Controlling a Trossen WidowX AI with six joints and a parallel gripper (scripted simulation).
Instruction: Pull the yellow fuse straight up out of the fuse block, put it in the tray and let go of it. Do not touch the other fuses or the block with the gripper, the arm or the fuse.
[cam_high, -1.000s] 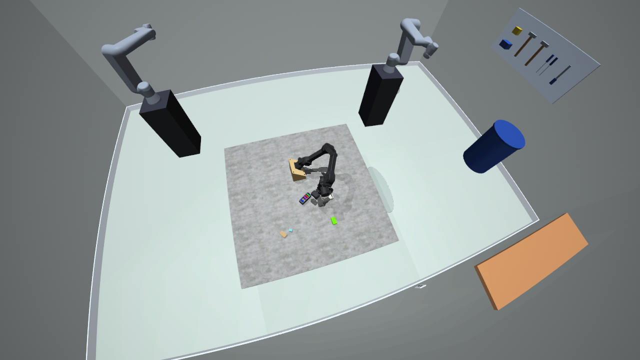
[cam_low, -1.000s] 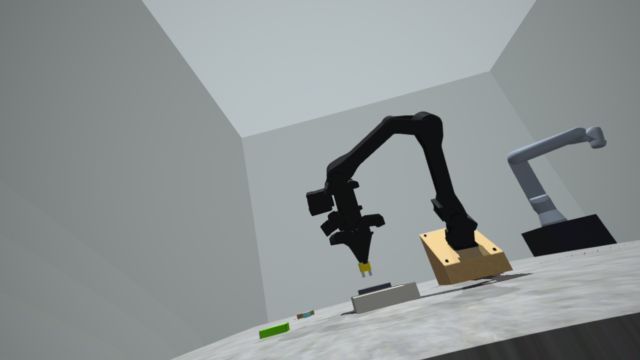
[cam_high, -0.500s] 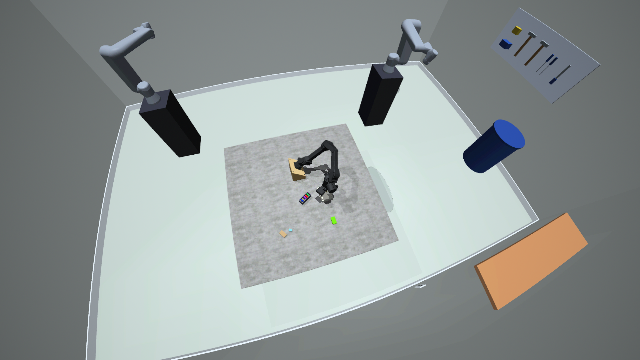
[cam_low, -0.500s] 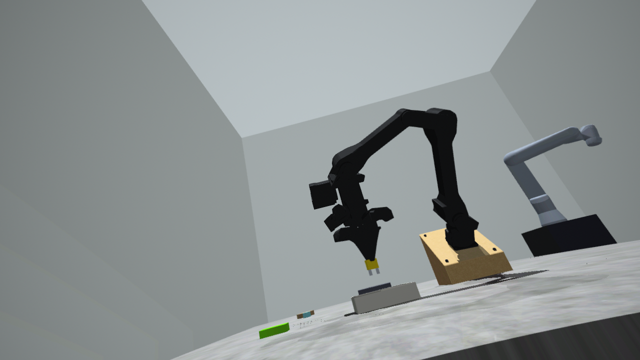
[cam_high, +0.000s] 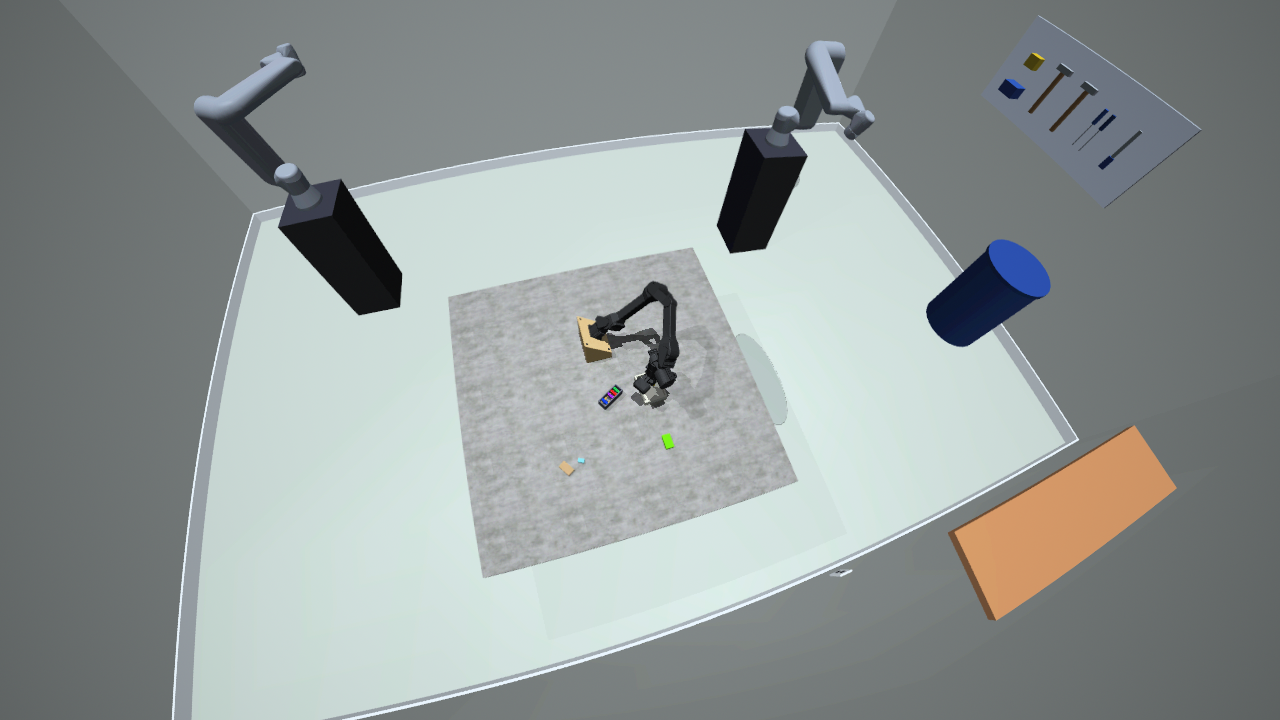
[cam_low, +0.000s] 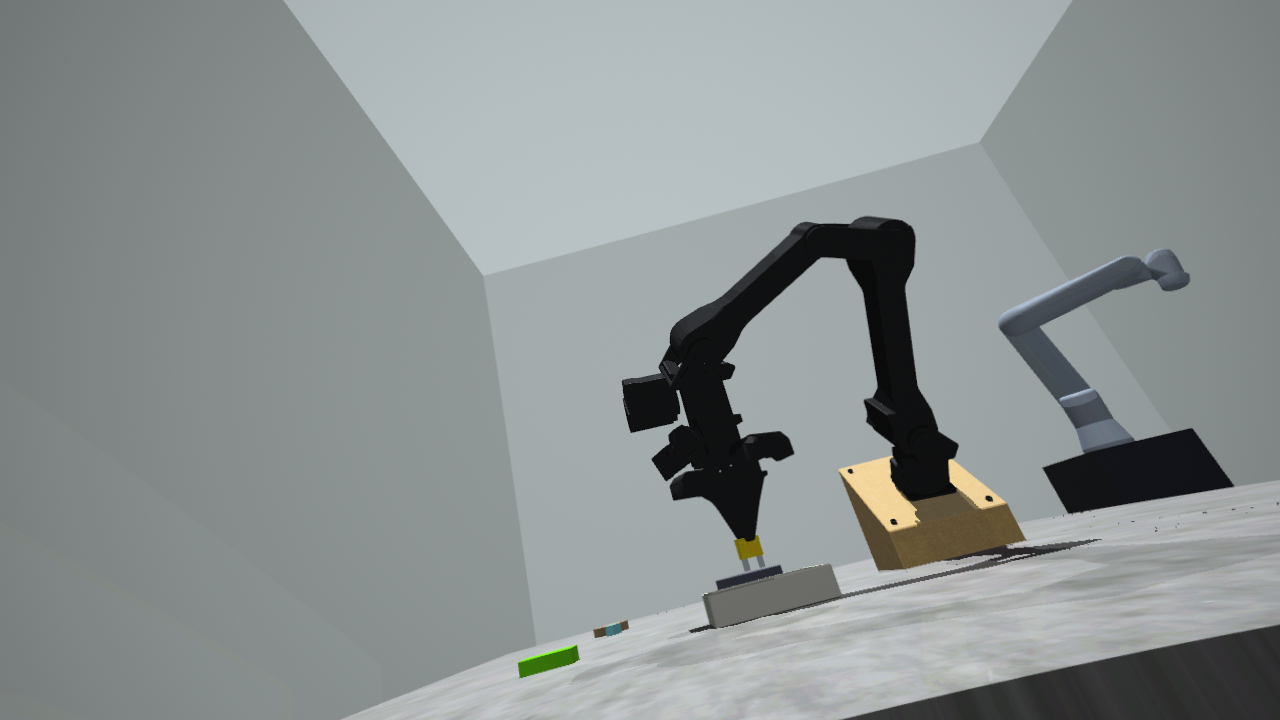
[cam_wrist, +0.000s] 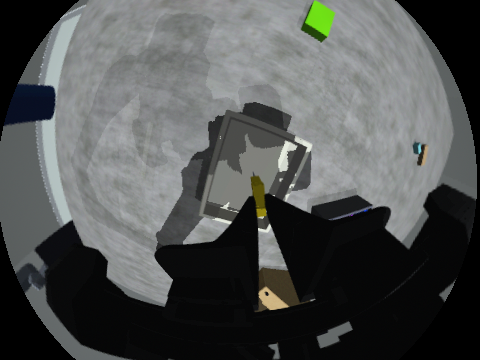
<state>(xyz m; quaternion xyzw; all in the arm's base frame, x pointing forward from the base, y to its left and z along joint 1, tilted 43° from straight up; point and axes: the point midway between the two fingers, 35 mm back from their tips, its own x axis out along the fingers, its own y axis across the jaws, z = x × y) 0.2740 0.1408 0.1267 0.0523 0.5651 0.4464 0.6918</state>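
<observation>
Now: gripper tip 10 mm above the yellow fuse. Round my gripper tip: white tray (70 mm below); then cyan piece (250 mm ahead, 350 mm to the right, 60 mm below).
</observation>
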